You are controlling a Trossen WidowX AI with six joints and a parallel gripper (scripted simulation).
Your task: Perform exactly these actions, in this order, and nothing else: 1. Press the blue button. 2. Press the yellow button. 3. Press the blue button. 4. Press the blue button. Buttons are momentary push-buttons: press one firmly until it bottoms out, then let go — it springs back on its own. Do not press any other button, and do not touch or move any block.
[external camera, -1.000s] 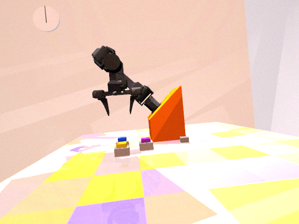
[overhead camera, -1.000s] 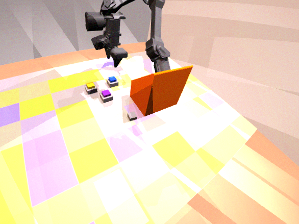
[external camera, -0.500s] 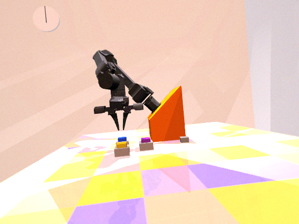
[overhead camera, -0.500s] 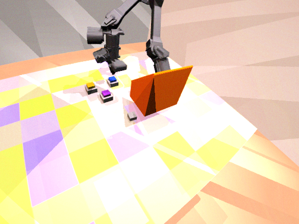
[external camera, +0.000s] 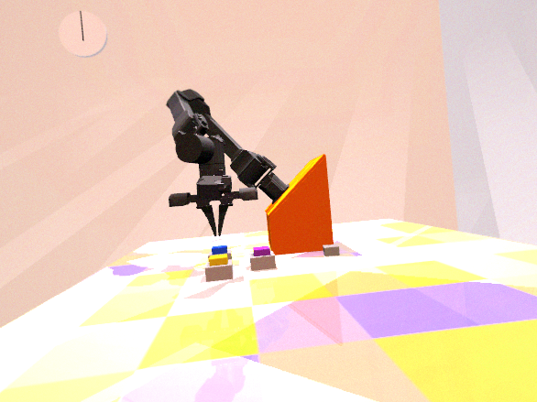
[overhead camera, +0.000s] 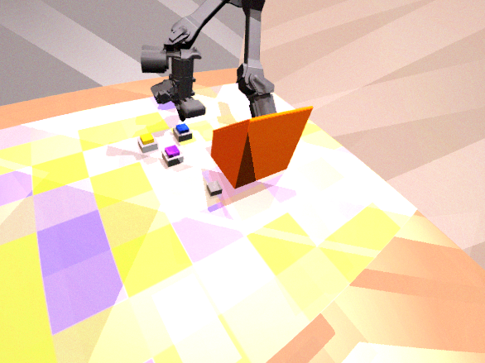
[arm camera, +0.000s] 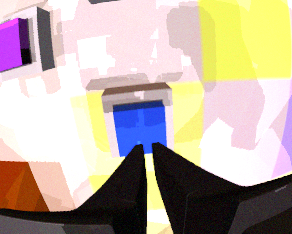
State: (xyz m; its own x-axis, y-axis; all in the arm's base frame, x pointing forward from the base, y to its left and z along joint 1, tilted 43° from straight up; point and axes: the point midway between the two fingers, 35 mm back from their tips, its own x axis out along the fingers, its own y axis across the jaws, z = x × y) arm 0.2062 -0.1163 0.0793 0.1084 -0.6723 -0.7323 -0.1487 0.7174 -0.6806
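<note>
My gripper tip is 3 cm above the blue button. Also, from my gripper tip: yellow button 11 cm ahead, 3 cm below, 2 cm to the left; magenta button 10 cm to the left, 6 cm ahead, 3 cm below.
</note>
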